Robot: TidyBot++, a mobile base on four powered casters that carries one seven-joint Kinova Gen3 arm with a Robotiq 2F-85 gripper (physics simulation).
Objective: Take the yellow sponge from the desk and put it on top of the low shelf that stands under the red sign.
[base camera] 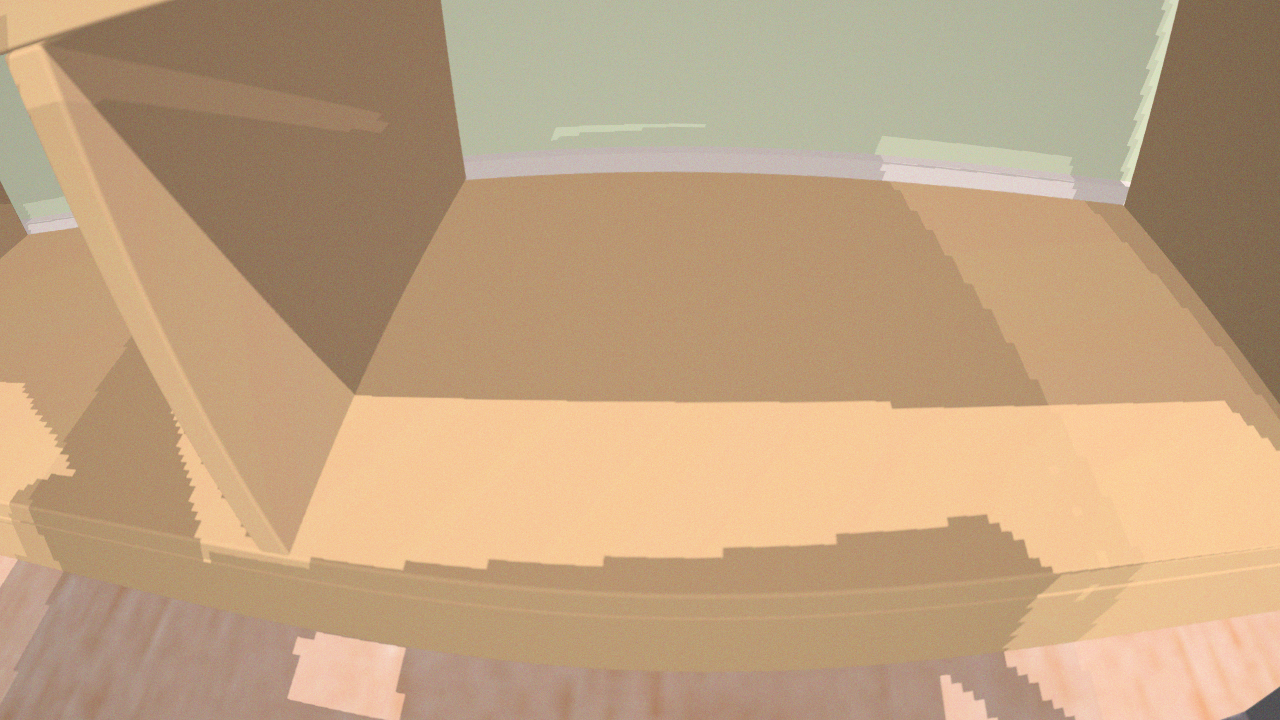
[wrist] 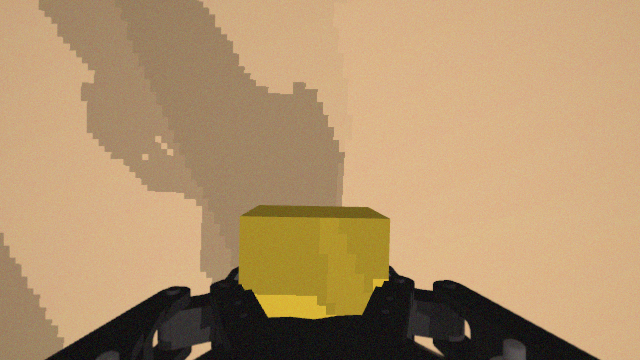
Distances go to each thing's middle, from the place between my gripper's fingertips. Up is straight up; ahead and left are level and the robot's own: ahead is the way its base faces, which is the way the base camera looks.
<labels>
I see my gripper 2 cm below the yellow sponge [wrist: 313, 262] and 1 cm past it.
</labels>
